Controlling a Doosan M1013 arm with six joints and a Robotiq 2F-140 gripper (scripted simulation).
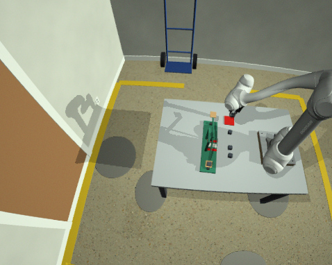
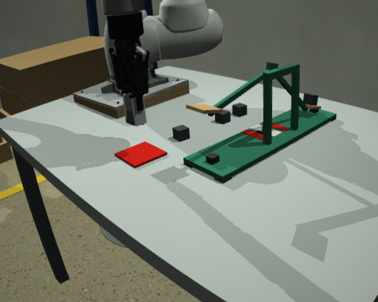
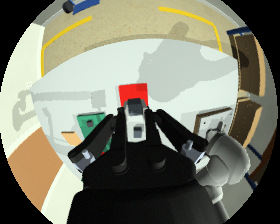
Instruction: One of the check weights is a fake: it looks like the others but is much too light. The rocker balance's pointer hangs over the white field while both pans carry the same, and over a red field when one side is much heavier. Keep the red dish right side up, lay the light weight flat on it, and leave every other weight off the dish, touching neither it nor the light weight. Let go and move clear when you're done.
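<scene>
Right now the flat red dish is 110 mm below my hand. Also, from my hand: green rocker balance (260 mm to the left, 160 mm ahead, 20 mm below).
</scene>
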